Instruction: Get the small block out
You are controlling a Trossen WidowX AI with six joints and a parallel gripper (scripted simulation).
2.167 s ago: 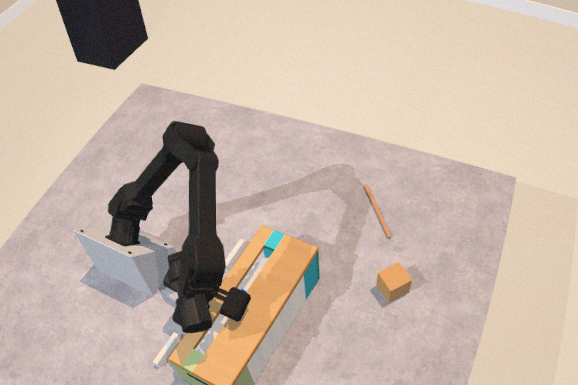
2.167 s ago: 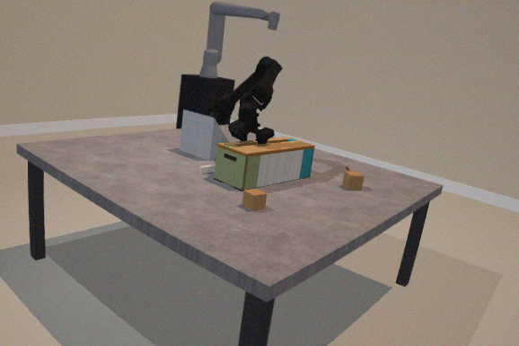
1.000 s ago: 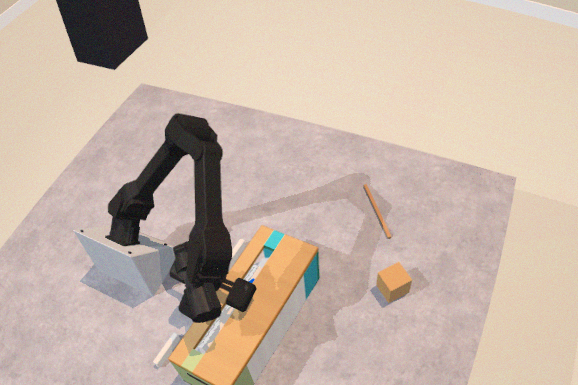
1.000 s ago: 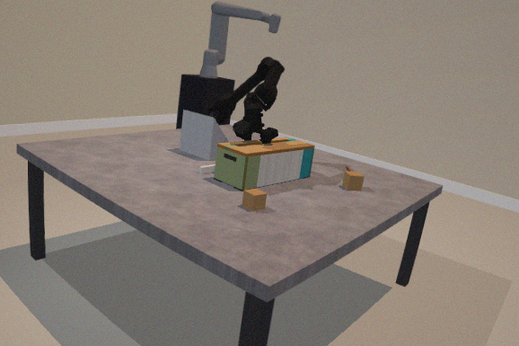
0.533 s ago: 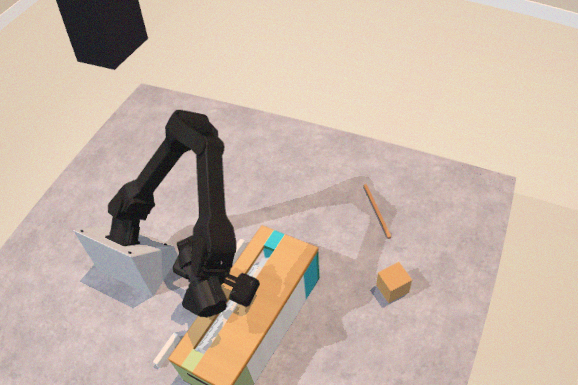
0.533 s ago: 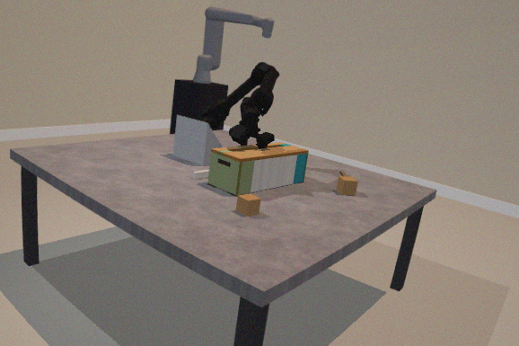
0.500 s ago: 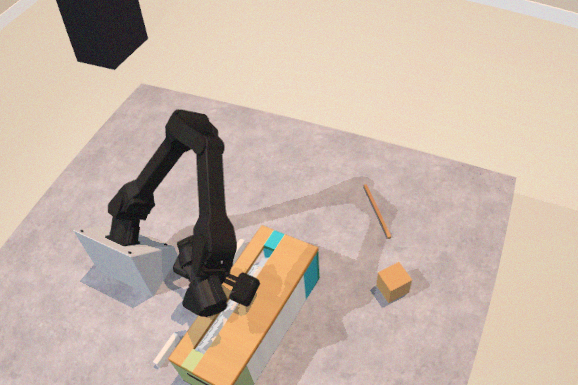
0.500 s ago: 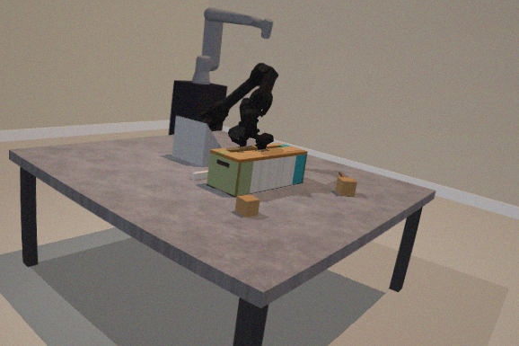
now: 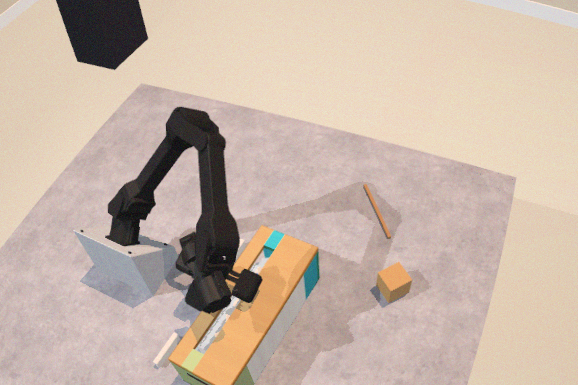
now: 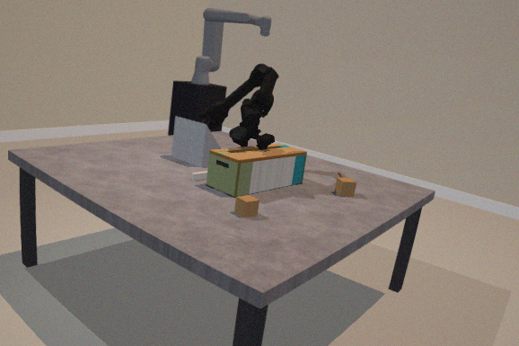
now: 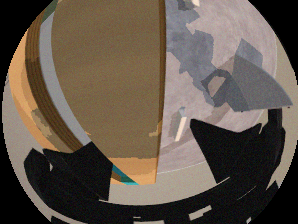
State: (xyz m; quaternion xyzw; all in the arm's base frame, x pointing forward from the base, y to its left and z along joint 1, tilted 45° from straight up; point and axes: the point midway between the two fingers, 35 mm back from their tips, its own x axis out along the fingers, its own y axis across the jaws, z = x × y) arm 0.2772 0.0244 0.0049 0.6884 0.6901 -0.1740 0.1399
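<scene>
Right now the small blue block is 6 cm ahead of my gripper tip and 2 cm to the left of it. Round my gripper tip: thin orange stick: 21 cm ahead, 38 cm to the left, 8 cm below; orange cube: 33 cm ahead, 17 cm to the left, 6 cm below; box: 3 cm ahead, 5 cm to the right, 2 cm below.
</scene>
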